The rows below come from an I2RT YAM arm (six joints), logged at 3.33 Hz.
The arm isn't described. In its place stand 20 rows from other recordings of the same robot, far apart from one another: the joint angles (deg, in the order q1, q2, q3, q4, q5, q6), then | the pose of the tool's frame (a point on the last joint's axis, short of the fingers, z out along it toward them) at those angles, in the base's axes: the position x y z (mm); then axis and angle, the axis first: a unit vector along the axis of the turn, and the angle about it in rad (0 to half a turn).
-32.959, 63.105, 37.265, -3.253, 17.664, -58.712 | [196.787 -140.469 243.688 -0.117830 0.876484 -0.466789 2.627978]
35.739, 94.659, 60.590, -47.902, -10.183, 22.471 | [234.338 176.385 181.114 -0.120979 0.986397 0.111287 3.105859]
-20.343, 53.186, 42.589, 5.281, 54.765, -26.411 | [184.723 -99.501 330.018 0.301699 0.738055 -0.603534 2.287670]
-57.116, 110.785, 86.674, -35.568, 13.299, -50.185 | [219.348 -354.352 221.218 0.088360 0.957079 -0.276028 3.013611]
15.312, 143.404, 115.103, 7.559, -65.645, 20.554 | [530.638 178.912 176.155 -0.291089 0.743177 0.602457 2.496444]
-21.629, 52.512, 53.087, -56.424, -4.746, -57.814 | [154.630 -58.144 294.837 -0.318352 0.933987 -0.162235 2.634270]
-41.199, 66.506, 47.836, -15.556, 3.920, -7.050 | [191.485 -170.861 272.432 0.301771 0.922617 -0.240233 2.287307]
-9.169, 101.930, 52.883, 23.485, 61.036, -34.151 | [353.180 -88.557 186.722 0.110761 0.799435 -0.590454 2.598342]
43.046, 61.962, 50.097, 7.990, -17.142, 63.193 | [179.761 182.258 347.562 0.027607 0.769060 0.638580 2.494132]
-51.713, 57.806, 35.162, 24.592, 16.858, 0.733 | [138.472 -192.080 301.634 0.497059 0.711480 -0.496718 1.859130]
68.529, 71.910, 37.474, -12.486, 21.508, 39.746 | [102.622 225.251 197.151 -0.171765 0.963856 0.203661 2.422254]
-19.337, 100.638, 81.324, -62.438, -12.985, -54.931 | [319.113 -103.505 240.990 -0.313099 0.948550 0.047146 2.890839]
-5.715, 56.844, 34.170, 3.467, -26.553, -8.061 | [225.226 -6.546 260.616 -0.183539 0.972196 0.145422 1.898895]
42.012, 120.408, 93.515, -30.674, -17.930, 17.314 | [332.307 314.088 192.833 -0.248797 0.930081 0.270277 2.808752]
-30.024, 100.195, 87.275, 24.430, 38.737, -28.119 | [351.337 -228.769 397.341 0.316093 0.702141 -0.638031 2.008731]
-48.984, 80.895, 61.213, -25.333, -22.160, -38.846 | [210.121 -221.119 272.495 0.007483 0.989532 -0.144120 2.332496]
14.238, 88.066, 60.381, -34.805, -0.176, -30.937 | [297.099 75.500 219.446 -0.384219 0.922616 -0.034007 2.666195]
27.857, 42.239, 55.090, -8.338, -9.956, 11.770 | [137.513 79.639 412.539 -0.212021 0.888076 0.407883 1.677603]
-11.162, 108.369, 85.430, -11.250, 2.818, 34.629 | [434.114 -87.441 262.254 0.399623 0.912885 0.083318 2.179932]
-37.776, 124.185, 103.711, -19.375, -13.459, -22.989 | [402.049 -301.108 232.801 0.073158 0.988351 -0.133456 2.281811]
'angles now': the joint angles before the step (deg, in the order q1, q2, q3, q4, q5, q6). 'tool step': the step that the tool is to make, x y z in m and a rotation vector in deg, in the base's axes. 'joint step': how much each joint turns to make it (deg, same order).
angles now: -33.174, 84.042, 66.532, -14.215, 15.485, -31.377
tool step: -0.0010, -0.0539, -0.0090, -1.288, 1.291, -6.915
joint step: -7.040, 7.288, 4.840, 2.639, 0.840, -1.664
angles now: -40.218, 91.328, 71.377, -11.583, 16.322, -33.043
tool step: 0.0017, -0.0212, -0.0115, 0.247, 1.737, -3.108
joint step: -2.130, 3.978, 2.062, 0.537, 1.339, -0.304
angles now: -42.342, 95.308, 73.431, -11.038, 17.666, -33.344
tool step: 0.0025, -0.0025, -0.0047, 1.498, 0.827, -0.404
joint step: -0.023, 1.231, 0.945, -1.547, 0.010, 0.702
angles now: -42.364, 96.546, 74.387, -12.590, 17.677, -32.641
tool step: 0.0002, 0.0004, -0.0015, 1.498, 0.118, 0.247
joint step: -0.007, 0.237, 0.404, -1.478, -0.802, 0.723
